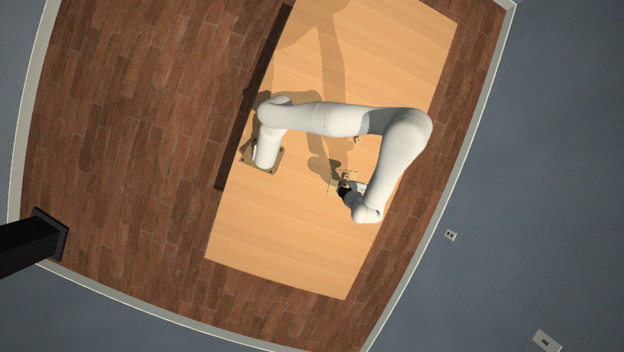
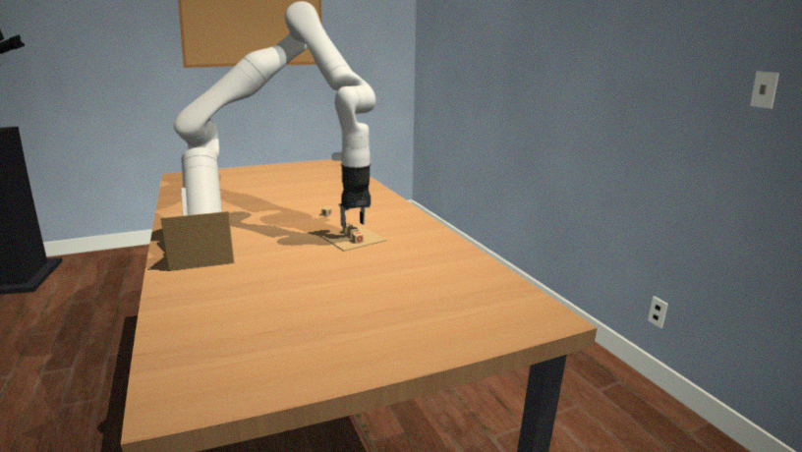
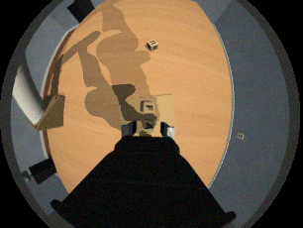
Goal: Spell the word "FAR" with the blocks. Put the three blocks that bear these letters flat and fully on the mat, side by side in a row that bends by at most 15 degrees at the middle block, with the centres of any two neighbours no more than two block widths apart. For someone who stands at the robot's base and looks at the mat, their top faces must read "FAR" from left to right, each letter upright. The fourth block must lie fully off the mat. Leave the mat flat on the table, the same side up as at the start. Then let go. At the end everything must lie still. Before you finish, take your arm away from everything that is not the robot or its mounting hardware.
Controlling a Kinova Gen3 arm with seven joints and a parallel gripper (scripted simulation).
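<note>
Now: the tan mat 50 mm below my hand.
</note>
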